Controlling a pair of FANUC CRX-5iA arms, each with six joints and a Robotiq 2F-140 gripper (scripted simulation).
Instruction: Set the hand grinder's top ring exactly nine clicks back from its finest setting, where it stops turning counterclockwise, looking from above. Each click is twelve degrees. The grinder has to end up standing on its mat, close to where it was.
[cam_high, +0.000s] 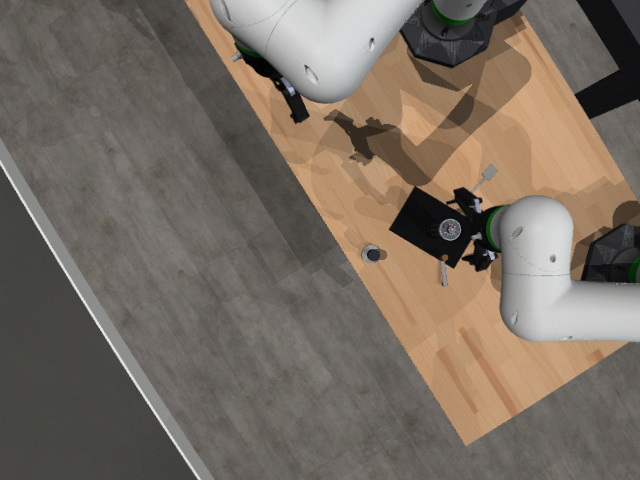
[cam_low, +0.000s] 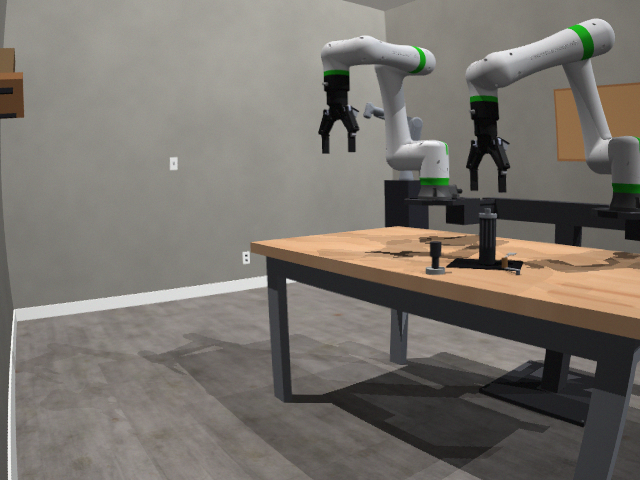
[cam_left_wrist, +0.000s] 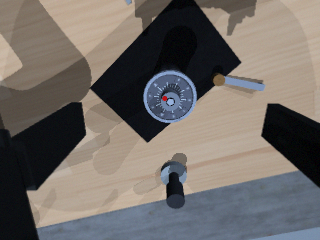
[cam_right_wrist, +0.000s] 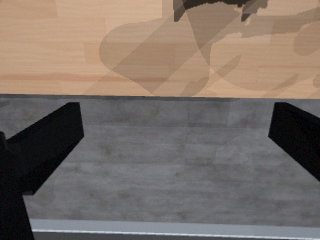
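Observation:
The top ring lies 9 cm below my left hand. From my left hand the other things lie so: crank handle 23 cm below, 12 cm to the left, 5 cm ahead; thin flat-ended tool 24 cm below, 22 cm behind, 3 cm to the right; black mat 24 cm below, 1 cm to the right, 1 cm behind.

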